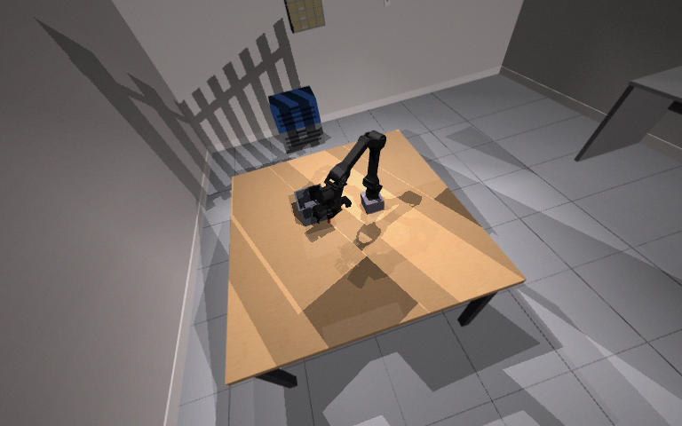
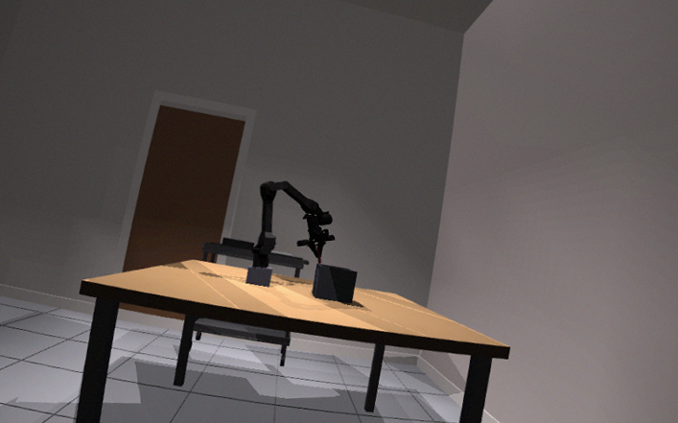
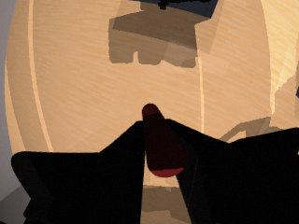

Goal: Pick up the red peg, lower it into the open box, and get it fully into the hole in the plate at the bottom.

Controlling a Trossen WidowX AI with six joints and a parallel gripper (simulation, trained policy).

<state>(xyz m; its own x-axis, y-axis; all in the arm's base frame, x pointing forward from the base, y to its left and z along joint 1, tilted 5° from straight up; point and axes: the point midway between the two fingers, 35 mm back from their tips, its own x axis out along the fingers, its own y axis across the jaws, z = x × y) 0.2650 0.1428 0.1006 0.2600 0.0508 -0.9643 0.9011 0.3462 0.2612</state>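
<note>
The pale plate is 7 cm ahead of my gripper tip, 21 cm to the right of it and 12 cm below it. Also, from my gripper tip: red peg (1 cm to the right, 1 cm above).
</note>
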